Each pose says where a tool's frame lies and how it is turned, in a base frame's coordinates. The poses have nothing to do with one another.
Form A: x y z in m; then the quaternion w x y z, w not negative.
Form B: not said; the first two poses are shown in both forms.
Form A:
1: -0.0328 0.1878 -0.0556 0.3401 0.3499 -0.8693 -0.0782
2: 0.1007 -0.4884 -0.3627 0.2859 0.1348 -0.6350 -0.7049
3: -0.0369 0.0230 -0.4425 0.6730 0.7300 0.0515 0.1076
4: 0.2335 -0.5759 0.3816 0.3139 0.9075 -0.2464 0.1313
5: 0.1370 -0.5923 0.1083 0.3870 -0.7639 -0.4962 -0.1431
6: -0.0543 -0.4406 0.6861 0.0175 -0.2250 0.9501 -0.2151
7: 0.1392 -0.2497 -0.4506 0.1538 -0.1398 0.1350 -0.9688
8: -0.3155 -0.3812 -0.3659 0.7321 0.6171 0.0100 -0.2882
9: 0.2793 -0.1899 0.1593 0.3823 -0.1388 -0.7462 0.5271
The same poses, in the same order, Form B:
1: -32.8 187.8 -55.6 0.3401 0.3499 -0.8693 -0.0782
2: 100.7 -488.4 -362.7 0.2859 0.1348 -0.6350 -0.7049
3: -36.9 23.0 -442.5 0.6730 0.7300 0.0515 0.1076
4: 233.5 -575.9 381.6 0.3139 0.9075 -0.2464 0.1313
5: 137.0 -592.3 108.3 0.3870 -0.7639 -0.4962 -0.1431
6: -54.3 -440.6 686.1 0.0175 -0.2250 0.9501 -0.2151
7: 139.2 -249.7 -450.6 0.1538 -0.1398 0.1350 -0.9688
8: -315.5 -381.2 -365.9 0.7321 0.6171 0.0100 -0.2882
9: 279.3 -189.9 159.3 0.3823 -0.1388 -0.7462 0.5271
